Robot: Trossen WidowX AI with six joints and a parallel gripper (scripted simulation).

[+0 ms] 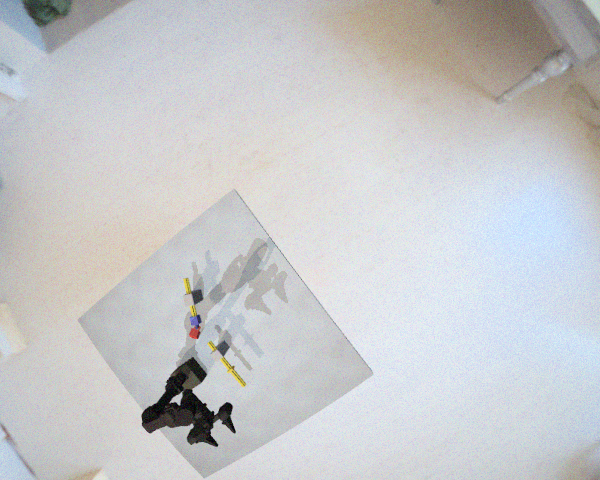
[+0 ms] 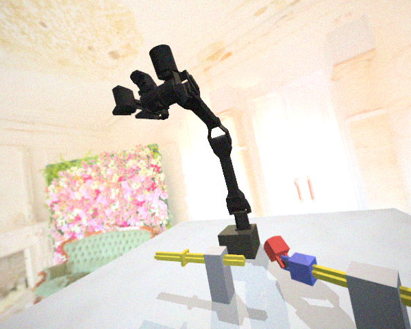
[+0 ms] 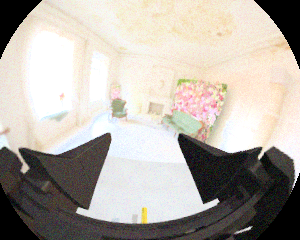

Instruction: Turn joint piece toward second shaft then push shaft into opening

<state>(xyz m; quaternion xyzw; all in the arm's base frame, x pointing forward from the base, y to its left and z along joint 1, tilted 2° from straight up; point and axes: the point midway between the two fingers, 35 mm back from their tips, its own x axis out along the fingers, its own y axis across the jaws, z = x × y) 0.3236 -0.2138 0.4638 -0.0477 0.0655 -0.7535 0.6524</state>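
Right now the red square joint piece is 2 cm behind my gripper tip, 36 cm to the left of it and 44 cm below it.
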